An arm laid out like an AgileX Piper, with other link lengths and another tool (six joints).
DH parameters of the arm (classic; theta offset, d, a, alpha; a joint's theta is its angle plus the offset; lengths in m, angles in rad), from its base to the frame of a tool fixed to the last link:
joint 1: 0 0.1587 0 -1.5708
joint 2: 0.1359 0 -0.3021 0
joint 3: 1.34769 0 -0.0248 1.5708
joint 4: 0 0.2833 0 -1.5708
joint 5: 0 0 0 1.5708
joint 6: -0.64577 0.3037 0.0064 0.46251
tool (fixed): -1.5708 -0.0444 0 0
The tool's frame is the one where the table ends.
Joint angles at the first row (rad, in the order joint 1, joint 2, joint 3, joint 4, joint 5, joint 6):
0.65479 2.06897 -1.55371 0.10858 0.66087 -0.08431
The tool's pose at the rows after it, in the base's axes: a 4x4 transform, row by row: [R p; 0 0 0 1], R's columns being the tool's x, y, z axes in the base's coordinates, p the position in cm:
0.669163, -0.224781, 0.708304, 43.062; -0.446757, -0.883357, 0.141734, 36.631; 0.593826, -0.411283, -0.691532, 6.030; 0, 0, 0, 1
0.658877, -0.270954, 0.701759, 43.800; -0.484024, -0.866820, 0.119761, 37.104; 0.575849, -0.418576, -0.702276, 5.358; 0, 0, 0, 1
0.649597, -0.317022, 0.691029, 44.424; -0.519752, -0.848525, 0.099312, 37.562; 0.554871, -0.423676, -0.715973, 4.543; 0, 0, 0, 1
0.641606, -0.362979, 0.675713, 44.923; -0.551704, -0.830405, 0.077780, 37.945; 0.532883, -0.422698, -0.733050, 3.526; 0, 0, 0, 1
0.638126, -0.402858, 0.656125, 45.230; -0.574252, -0.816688, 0.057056, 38.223; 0.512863, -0.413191, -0.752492, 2.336; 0, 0, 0, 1
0.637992, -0.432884, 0.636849, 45.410; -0.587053, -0.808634, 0.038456, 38.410; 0.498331, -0.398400, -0.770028, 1.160; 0, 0, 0, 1
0.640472, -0.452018, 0.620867, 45.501; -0.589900, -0.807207, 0.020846, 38.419; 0.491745, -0.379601, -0.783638, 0.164; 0, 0, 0, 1
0.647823, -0.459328, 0.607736, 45.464; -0.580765, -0.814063, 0.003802, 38.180; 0.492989, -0.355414, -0.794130, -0.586; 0, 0, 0, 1
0.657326, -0.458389, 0.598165, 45.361; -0.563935, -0.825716, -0.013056, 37.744; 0.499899, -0.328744, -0.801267, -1.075; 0, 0, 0, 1
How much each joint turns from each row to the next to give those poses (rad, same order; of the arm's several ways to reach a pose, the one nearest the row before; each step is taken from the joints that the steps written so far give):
0.00261 0.03988 -0.04338 -0.02196 0.00310 0.06416
-0.00242 0.03760 -0.03978 -0.00143 0.00552 0.04855
-0.00277 0.03882 -0.03875 0.00365 0.00669 0.04429
-0.00261 0.04116 -0.03890 0.00414 0.01046 0.04273
-0.00195 0.04233 -0.03873 0.00397 0.01651 0.03488
-0.00079 0.03998 -0.03723 0.00081 0.01970 0.02665
-0.00012 0.03298 -0.03249 -0.00569 0.02227 0.01932
0.00000 0.02382 -0.02613 -0.01180 0.02750 0.00923
0.00000 0.01482 -0.01896 -0.01670 0.02921 0.00283

